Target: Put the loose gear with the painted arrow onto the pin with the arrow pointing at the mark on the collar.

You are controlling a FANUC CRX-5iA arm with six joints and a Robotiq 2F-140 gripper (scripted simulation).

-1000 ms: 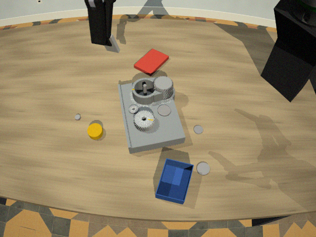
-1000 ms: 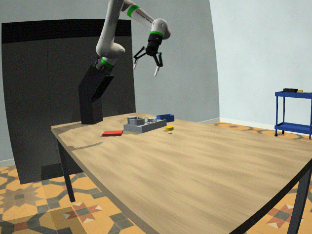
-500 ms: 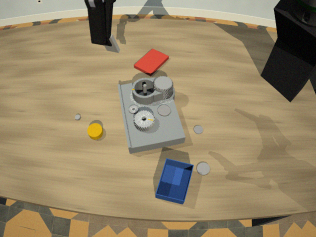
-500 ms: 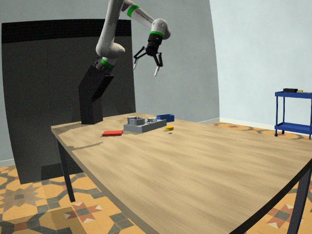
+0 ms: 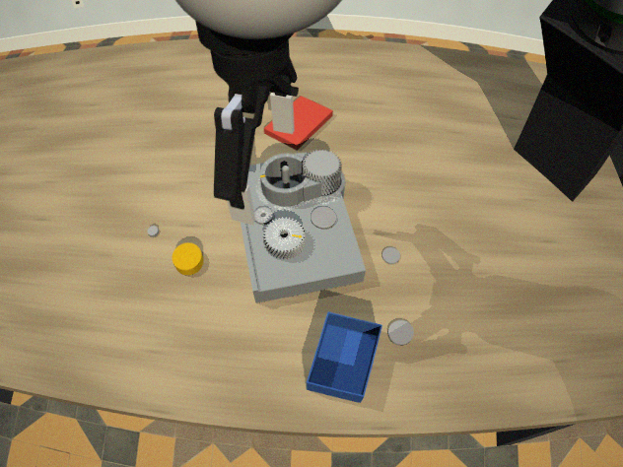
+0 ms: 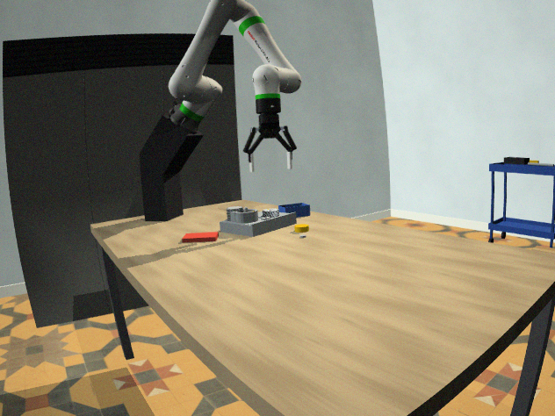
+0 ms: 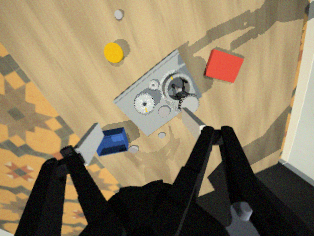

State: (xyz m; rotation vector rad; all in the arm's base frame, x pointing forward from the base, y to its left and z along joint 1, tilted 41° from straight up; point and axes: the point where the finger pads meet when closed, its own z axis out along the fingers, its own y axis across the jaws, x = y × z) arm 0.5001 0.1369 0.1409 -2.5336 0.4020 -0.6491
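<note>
Now: the gear 20 mm behind my hand and 170 mm below it. From my hand the other things lie so: blue bin 120 mm behind, 170 mm to the left, 210 mm below; yellow puck 140 mm ahead, 30 mm to the left, 210 mm below; small grey disc 220 mm ahead, 20 mm to the right, 220 mm below.
</note>
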